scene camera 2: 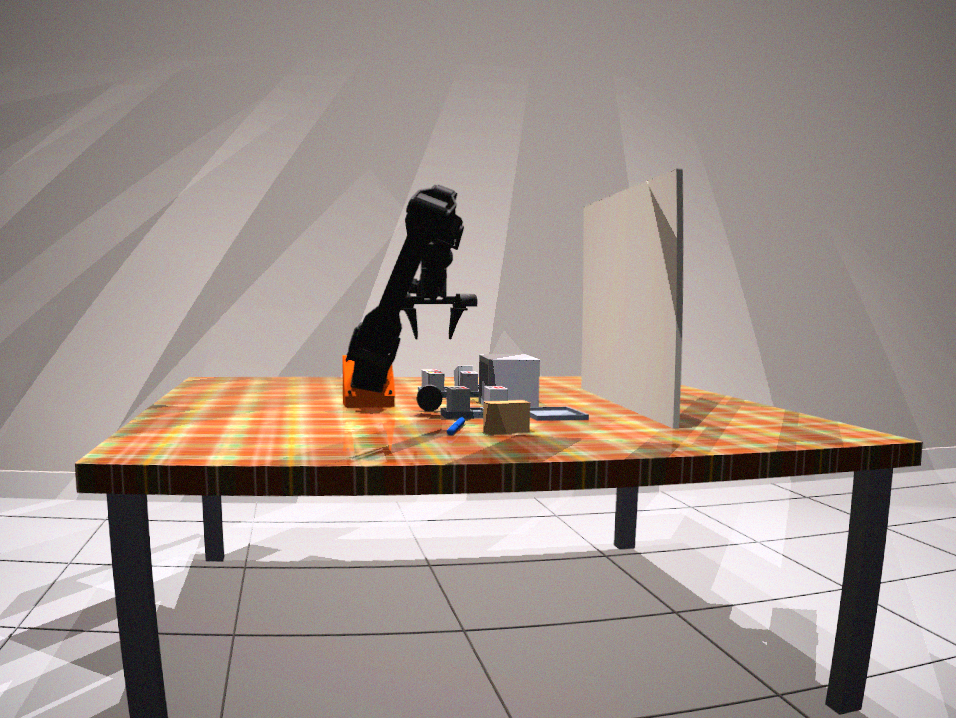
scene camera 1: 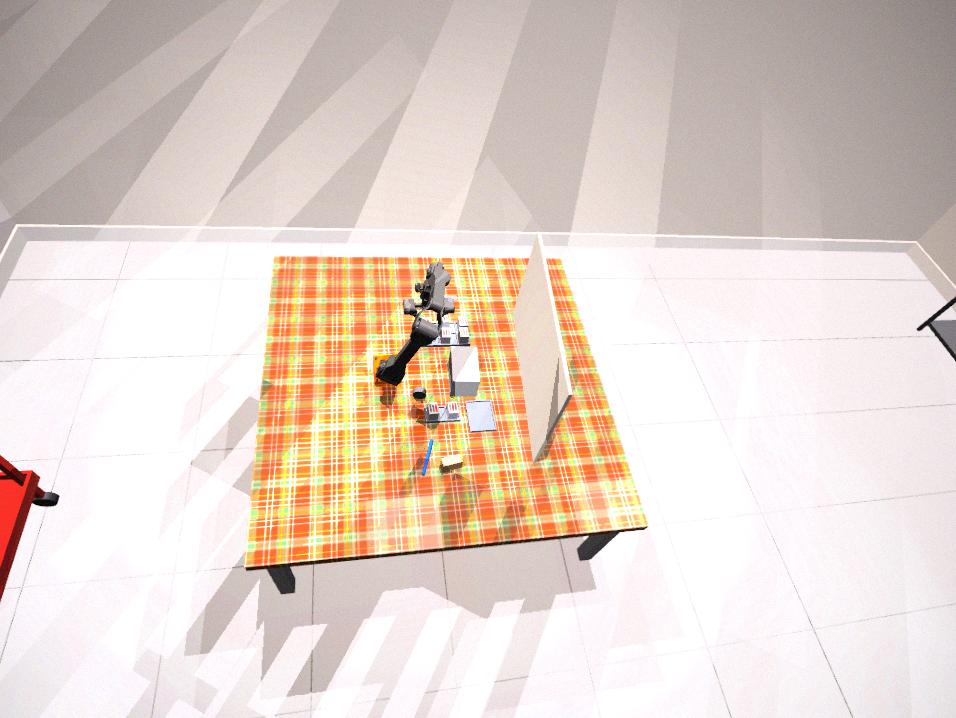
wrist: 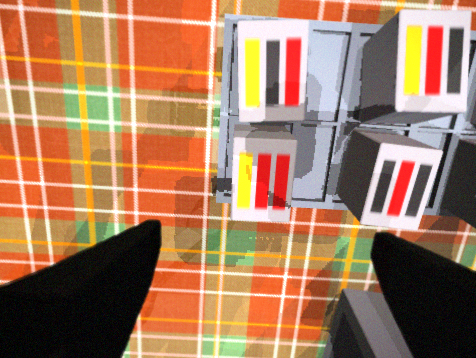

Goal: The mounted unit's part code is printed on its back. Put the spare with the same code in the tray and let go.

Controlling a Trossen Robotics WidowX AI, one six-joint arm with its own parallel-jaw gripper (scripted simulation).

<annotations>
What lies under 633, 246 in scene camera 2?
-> A beige panel.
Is my gripper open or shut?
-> Open.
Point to a grey rack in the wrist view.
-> At 335, 50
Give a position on a blue-grey tray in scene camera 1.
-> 480, 414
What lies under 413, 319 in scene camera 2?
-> My gripper.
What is my gripper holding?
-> Nothing.
</annotations>
